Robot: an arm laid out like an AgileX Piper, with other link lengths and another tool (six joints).
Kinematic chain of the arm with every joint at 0, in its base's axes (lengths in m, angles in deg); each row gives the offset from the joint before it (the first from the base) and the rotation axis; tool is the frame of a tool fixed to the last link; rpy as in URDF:
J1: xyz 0 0 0.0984 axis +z
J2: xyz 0 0 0 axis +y
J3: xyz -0.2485 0 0.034 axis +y
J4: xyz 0.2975 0 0.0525 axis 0.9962 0 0.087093
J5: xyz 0 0 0 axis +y
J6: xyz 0.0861 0 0.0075 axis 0.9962 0 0.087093
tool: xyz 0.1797 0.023 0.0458 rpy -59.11 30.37 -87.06
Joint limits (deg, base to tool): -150..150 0..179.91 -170..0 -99.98..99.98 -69.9..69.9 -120..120
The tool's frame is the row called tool.
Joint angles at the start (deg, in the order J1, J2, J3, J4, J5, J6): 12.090, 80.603, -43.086, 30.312, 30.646, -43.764
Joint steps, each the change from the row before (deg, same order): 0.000, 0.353, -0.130, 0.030, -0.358, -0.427; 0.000, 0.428, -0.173, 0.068, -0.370, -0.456; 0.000, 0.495, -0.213, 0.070, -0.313, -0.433; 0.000, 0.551, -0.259, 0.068, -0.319, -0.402; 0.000, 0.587, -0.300, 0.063, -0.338, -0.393; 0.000, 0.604, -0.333, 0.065, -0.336, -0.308; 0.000, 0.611, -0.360, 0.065, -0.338, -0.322; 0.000, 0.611, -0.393, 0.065, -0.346, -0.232; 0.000, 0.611, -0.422, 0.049, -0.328, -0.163; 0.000, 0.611, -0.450, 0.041, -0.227, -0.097
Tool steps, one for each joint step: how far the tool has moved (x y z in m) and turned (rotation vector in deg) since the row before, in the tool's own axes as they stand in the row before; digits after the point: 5 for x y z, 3 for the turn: 0.00073, -0.00022, 0.00161, 0.142, -0.039, -0.362; 0.00073, -0.00019, 0.00187, 0.127, -0.040, -0.348; 0.00074, 0.00013, 0.00198, 0.046, -0.034, -0.317; 0.00078, 0.00006, 0.00219, 0.041, -0.015, -0.291; 0.00081, -0.00013, 0.00237, 0.062, -0.007, -0.291; 0.00079, -0.00032, 0.00247, 0.075, 0.025, -0.215; 0.00075, -0.00049, 0.00253, 0.095, 0.015, -0.232; 0.00071, -0.00084, 0.00261, 0.134, 0.047, -0.157; 0.00068, -0.00102, 0.00263, 0.141, 0.065, -0.113; 0.00052, -0.00086, 0.00250, 0.070, 0.060, -0.053
